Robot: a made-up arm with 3 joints. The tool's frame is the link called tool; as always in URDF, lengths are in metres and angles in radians.
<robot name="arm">
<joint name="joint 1" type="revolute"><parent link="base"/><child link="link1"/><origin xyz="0 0 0.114" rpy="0 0 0"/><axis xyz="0 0 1"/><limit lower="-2.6" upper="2.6"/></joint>
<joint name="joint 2" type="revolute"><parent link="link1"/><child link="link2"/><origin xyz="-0.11 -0.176 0.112" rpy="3.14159 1.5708 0"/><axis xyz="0 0 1"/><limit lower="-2.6" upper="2.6"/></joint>
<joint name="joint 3" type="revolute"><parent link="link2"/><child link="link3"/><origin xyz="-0.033 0.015 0.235" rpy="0 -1.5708 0"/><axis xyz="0 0 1"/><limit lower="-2.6" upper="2.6"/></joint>
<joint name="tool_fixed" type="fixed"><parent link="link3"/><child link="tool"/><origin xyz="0.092 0.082 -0.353" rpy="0 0 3.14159"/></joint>
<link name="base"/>
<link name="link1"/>
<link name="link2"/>
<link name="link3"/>
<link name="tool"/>
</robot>
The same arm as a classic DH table. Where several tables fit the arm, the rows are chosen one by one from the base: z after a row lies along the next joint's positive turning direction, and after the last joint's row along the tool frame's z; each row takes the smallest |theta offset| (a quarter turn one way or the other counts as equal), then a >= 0, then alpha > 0; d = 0 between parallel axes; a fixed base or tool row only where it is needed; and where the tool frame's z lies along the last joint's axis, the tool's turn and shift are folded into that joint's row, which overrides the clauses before.
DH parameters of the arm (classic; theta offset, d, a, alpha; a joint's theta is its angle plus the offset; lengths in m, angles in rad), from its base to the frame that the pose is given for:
joint 1: -1.5708 0.226 0.176 1.5708
joint 2: 0 0.345 0.015 -1.5708
joint 3: -0.8428 0 0.1232 0
tool (fixed): 2.4136 -0.32 0 0
Joint limits (rad, base to tool): -2.6..2.6 -2.6..2.6 -2.6..2.6

